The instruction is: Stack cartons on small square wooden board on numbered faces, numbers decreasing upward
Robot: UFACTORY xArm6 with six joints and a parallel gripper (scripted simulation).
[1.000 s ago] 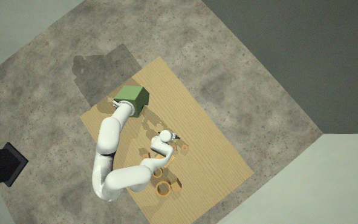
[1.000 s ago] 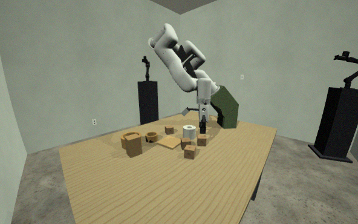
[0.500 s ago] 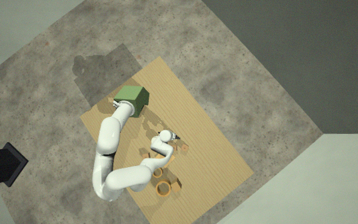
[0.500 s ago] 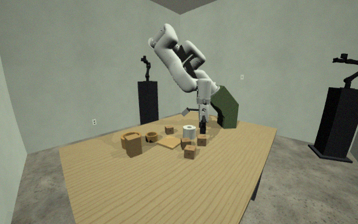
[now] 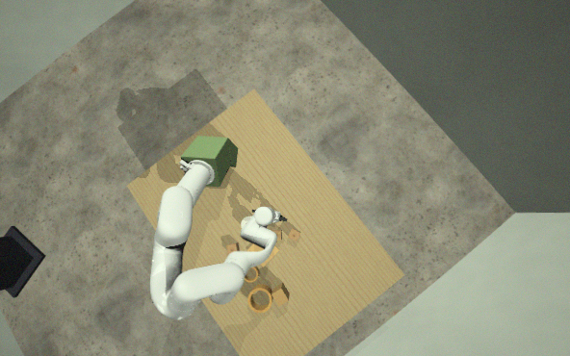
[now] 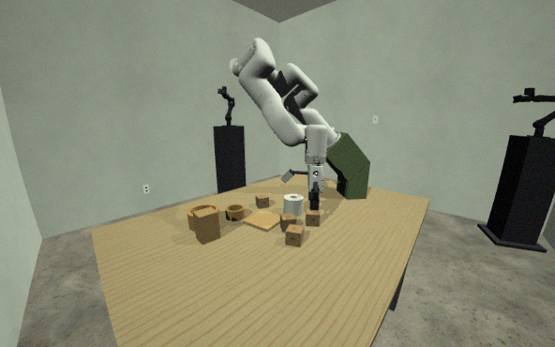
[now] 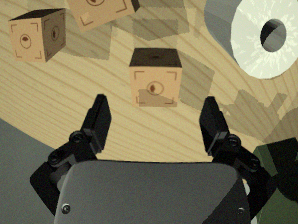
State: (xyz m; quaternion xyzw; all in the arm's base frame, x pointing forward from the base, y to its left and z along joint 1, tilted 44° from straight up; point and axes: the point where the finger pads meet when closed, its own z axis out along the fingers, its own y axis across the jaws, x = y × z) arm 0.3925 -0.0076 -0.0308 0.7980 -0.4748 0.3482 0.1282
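Now: hand 180 mm to the left of the square wooden board, 80 mm above it and 60 mm short of it. Also, from my hand: small wooden ring: 300 mm to the right, 80 mm ahead, 70 mm below; white paper roll: 100 mm to the right, 60 mm behind, 50 mm below; carton: 260 mm to the right, 70 mm behind, 60 mm below.
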